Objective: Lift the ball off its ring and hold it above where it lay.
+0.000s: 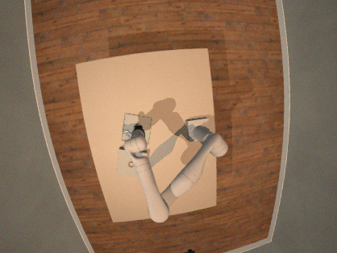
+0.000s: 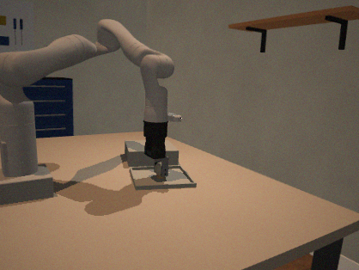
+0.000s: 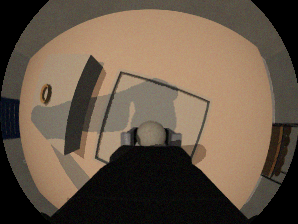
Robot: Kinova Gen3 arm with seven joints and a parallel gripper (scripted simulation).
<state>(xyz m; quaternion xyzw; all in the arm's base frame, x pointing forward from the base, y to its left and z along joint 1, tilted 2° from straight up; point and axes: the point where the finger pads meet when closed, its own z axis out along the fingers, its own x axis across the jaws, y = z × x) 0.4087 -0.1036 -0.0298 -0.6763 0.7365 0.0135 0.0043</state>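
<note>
Right now the shallow grey tray is 3 cm below my hand. The rest, counted from my hand: pale ball: right at my hand; then grey stand: 9 cm ahead, 22 cm to the left, 1 cm above.
</note>
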